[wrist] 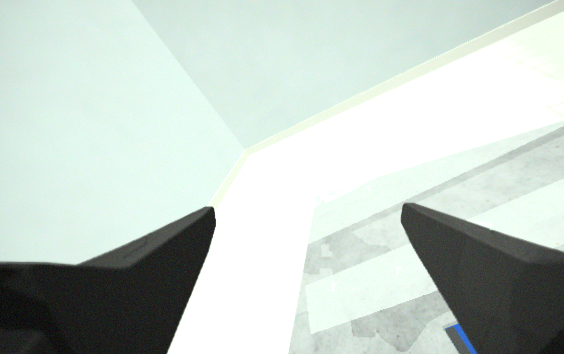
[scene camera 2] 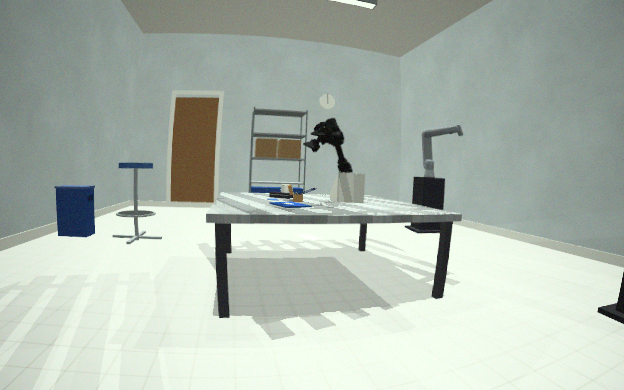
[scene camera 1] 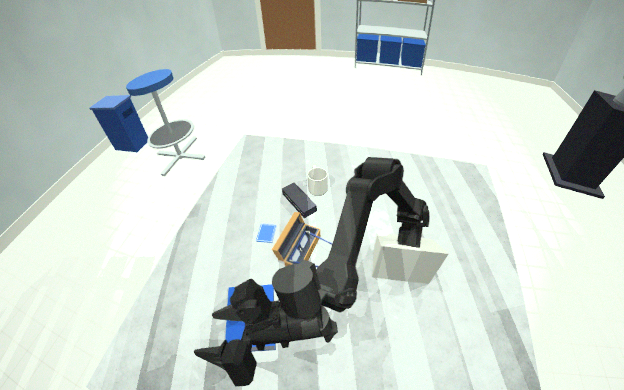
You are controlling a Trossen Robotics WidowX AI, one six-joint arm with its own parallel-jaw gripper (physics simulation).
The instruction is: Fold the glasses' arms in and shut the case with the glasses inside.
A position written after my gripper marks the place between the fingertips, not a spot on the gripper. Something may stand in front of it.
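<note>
My gripper (scene camera 1: 204,333) is open and it's holding nothing. You'd find my gripper (wrist: 307,213) in the wrist view too.
</note>
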